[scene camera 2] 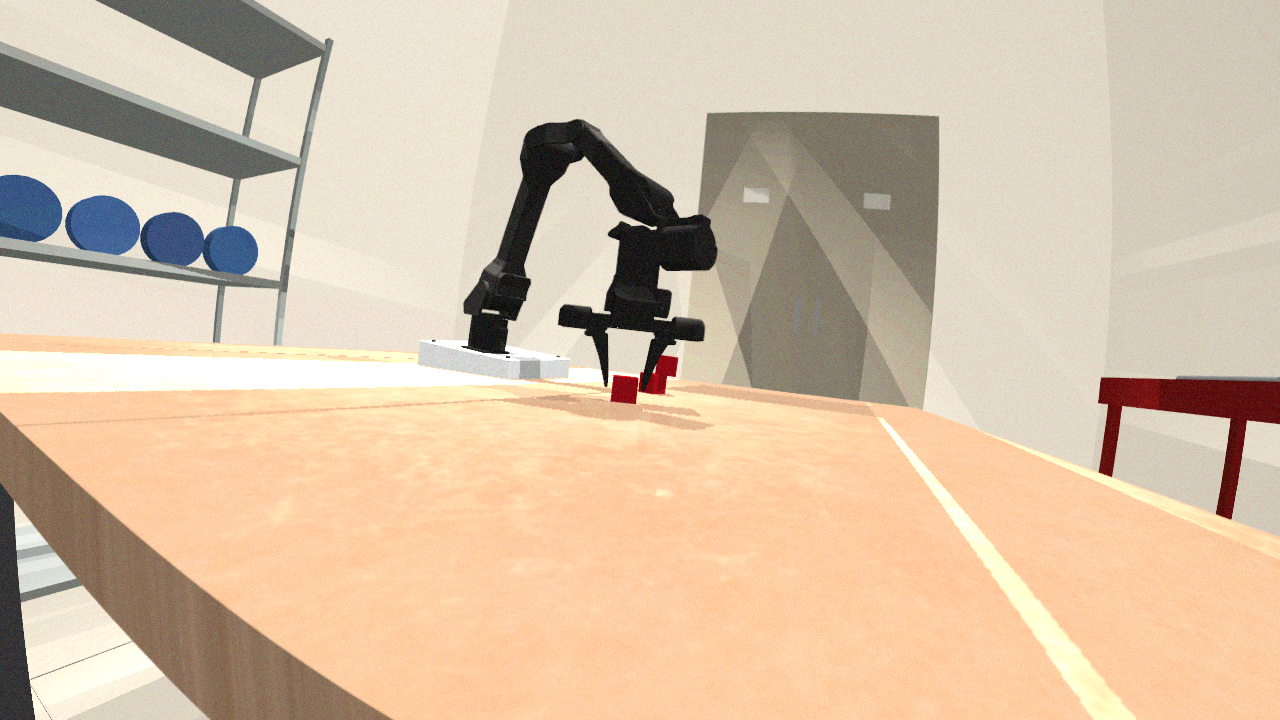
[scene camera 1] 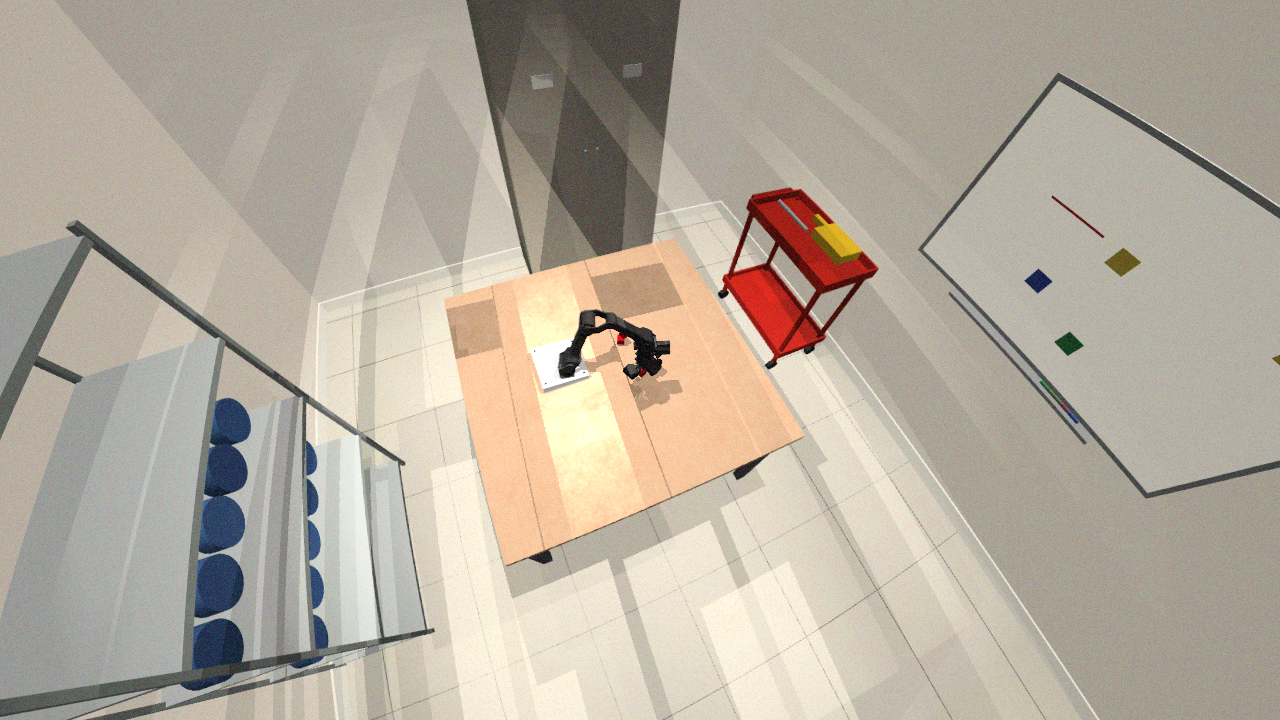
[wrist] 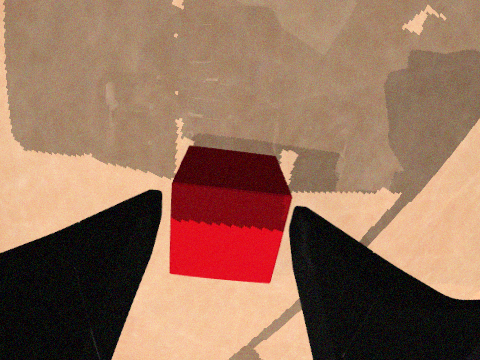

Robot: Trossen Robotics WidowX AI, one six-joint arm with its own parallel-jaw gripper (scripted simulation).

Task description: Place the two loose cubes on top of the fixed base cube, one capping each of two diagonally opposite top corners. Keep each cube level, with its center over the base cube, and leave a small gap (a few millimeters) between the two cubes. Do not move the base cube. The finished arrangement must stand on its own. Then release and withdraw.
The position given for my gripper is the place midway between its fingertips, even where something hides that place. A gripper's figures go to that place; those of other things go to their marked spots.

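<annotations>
There's my gripper [wrist: 227, 210], which is 0.10 m from the lens, and then there's a red cube [wrist: 229, 209] that's 0.08 m from the lens.
</annotations>
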